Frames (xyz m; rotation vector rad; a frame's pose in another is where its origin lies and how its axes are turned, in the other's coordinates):
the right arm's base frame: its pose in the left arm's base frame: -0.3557 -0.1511 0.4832 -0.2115 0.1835 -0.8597
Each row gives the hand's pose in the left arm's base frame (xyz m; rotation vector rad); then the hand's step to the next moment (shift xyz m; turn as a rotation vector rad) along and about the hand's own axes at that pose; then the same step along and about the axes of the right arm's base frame.
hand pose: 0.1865 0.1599 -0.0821 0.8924 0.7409 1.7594
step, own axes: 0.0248 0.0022 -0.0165 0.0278 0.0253 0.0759
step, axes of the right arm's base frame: -0.0296 -0.0013 -0.0041 0.0049 0.0301 0.0790
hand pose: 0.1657 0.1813 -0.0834 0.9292 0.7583 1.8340
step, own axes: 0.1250 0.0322 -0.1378 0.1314 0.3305 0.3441
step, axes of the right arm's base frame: -0.1721 -0.0648 -0.0428 0.0071 -0.0310 0.4938
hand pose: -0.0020 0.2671 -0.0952 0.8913 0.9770 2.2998
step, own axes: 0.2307 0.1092 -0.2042 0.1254 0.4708 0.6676
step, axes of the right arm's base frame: -0.2009 -0.2569 -0.0211 0.0832 0.0857 0.8178
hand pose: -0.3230 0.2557 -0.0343 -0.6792 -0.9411 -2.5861
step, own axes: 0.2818 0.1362 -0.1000 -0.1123 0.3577 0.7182
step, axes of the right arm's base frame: 0.0075 -0.3203 0.0728 0.0901 0.3390 0.7303
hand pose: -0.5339 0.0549 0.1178 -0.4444 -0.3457 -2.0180
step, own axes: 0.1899 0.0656 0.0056 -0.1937 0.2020 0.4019
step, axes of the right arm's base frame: 0.1130 -0.1528 0.0654 0.0145 0.3116 0.3775
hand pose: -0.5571 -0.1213 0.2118 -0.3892 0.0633 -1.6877
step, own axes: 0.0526 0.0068 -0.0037 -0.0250 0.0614 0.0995
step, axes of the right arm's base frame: 0.0399 -0.0351 0.0001 0.0273 0.0675 0.0948
